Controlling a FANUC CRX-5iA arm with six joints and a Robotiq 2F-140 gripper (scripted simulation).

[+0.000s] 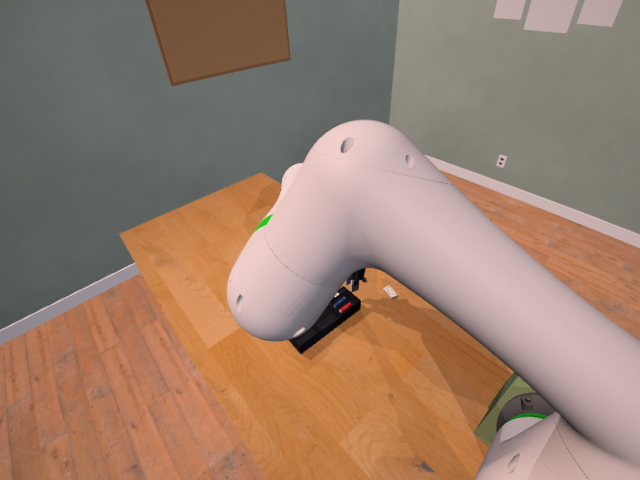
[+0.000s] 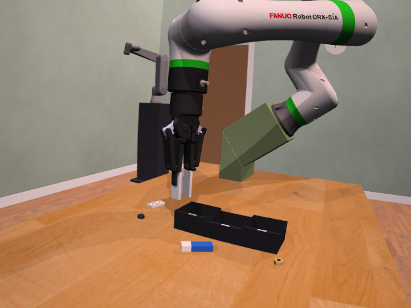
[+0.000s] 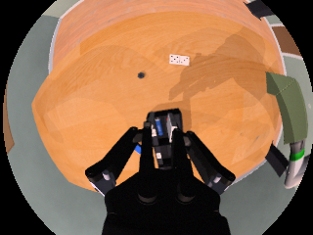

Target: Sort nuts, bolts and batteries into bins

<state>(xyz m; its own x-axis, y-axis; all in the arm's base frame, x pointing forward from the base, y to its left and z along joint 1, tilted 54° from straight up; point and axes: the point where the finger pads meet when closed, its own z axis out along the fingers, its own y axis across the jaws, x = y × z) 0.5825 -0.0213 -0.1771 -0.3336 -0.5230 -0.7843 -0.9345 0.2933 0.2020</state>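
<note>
My hand is 30 mm short of the black nut, 100 mm to the left of it and 100 mm above it. Also, from my hand: black three-compartment bin (10 mm ahead, 130 mm to the left, 80 mm below); blue battery (10 mm ahead, 40 mm to the left, 90 mm below); red battery (20 mm behind, 50 mm to the left, 90 mm below).
</note>
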